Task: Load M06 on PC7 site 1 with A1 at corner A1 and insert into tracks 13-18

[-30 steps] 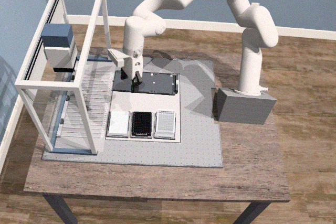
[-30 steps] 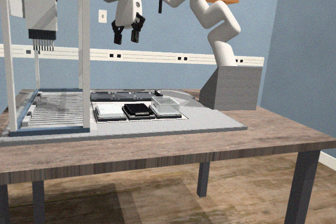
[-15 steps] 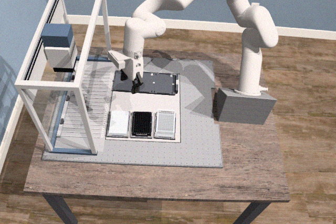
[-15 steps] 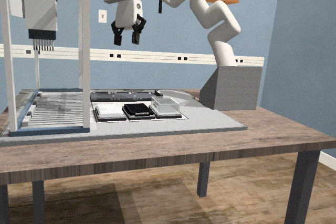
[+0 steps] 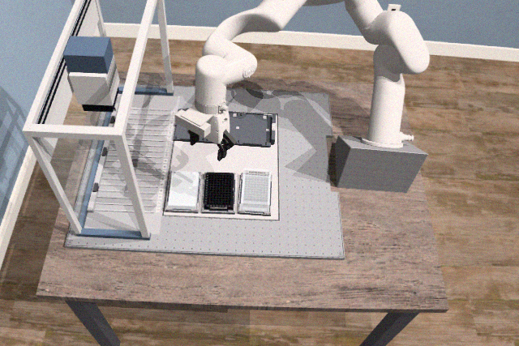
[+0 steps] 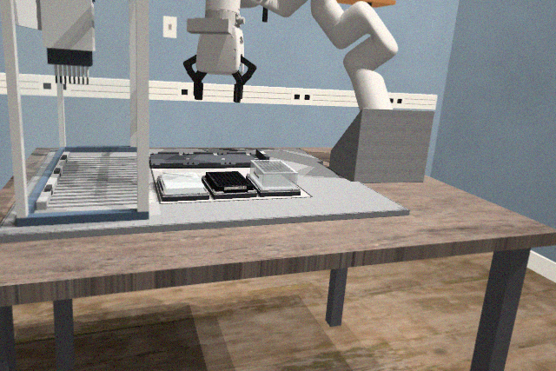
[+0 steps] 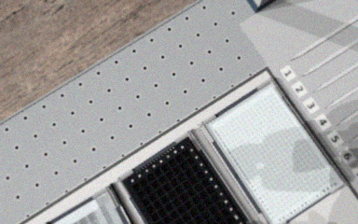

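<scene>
Now: the black 96-well plate M06 30 mm behind my hand, 10 mm to the left of it and 200 mm below it. Also, from my hand: clear deep-well block M09 (140 mm behind, 20 mm to the left, 180 mm below); then dark nest S2 (30 mm behind, 10 mm to the left, 210 mm below); then white plate M60 (80 mm ahead, 10 mm to the left, 200 mm below).
</scene>
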